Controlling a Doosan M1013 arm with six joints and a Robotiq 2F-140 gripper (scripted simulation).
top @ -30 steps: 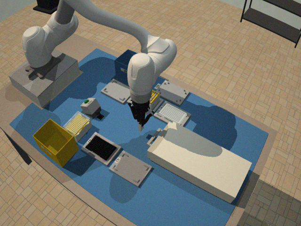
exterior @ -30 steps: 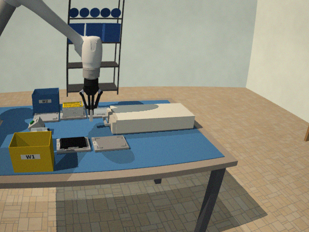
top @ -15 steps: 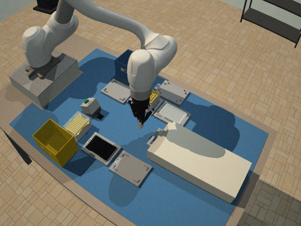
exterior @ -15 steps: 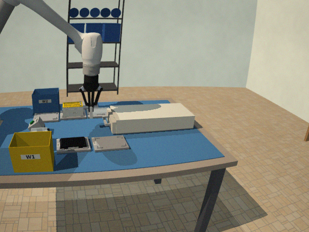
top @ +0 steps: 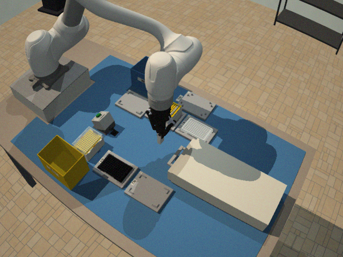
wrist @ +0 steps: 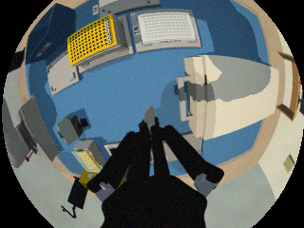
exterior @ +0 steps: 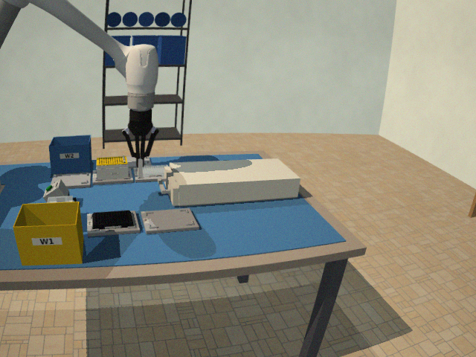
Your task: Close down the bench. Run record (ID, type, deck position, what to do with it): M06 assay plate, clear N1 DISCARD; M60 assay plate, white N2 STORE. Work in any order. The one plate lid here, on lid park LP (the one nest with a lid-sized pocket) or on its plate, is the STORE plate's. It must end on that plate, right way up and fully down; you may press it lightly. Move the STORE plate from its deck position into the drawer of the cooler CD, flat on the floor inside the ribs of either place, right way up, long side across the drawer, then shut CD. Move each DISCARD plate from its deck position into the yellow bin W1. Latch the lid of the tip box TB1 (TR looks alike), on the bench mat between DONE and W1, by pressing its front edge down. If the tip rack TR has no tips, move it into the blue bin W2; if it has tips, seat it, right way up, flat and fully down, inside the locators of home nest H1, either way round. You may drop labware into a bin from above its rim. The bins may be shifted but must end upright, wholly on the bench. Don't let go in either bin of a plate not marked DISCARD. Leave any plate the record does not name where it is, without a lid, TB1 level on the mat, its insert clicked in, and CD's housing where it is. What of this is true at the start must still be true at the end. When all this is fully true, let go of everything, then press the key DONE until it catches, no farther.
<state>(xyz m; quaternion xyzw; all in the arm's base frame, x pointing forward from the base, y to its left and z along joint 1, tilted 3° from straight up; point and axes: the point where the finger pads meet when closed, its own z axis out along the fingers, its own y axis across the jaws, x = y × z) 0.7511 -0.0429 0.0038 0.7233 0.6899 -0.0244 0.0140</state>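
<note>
My hand is 18 cm to the right of the clear plate, 9 cm above it and 8 cm short of it. Round my hand: tip rack TR (19 cm to the left, 10 cm behind, 6 cm below); then black plate (18 cm to the right, 12 cm behind, 9 cm below); then nest N2 (19 cm to the right, 11 cm below, 6 cm ahead).
</note>
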